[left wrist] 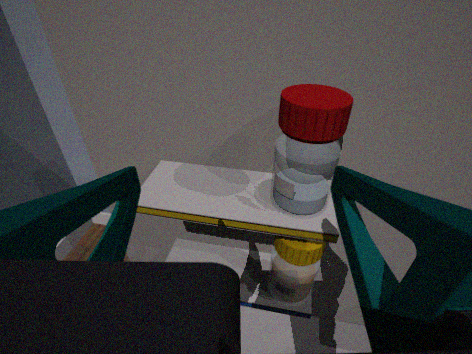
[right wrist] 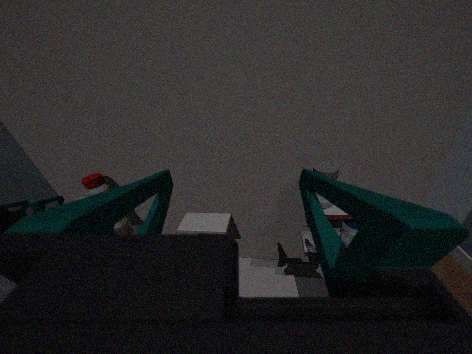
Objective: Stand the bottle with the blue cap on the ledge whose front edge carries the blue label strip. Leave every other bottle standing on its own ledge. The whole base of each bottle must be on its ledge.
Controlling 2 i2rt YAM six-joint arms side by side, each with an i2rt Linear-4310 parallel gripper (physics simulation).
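Frame: origin at the left arm's base, x ahead, y left, z up, level; centimetres.
Seen in the pictures: left gripper, fingertip midpoint: [left wrist: 235,177] [right wrist: 45,199]; right gripper, fingertip midpoint: [right wrist: 235,176].
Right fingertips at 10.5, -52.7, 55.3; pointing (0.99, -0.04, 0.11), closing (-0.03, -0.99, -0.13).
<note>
Offsets run from my right fingertips to a thing's middle, as dx, dy, dz. "spot": to the spot under its first point.
In the left wrist view, a ledge @(+39.7, +53.0, -26.0) [left wrist: 200,200] with a yellow strip carries a clear bottle @(+38.4, +46.7, -20.1) [left wrist: 307,165] with a red cap. Below it, a bottle @(+37.5, +46.0, -34.1) [left wrist: 294,272] with a yellow cap stands on the ledge whose front edge carries the blue strip @(spot: +34.5, +47.5, -39.9) [left wrist: 280,310]. My left gripper [left wrist: 235,177] is open and empty, its fingers either side of the upper ledge. My right gripper [right wrist: 235,176] is open and empty. Behind its right finger, a dark blue patch, seemingly a cap, shows below a ledge with a red strip [right wrist: 338,217]. Most of that bottle is hidden.
In the right wrist view, a white ledge @(+31.6, +13.8, -33.0) [right wrist: 206,222] stands between the fingers, low in view. The red-capped bottle [right wrist: 93,181] shows at the left, partly behind the finger. Part of another clear bottle @(+25.3, -19.8, -20.1) [right wrist: 327,174] shows at the right fingertip. Pale panels flank both views.
</note>
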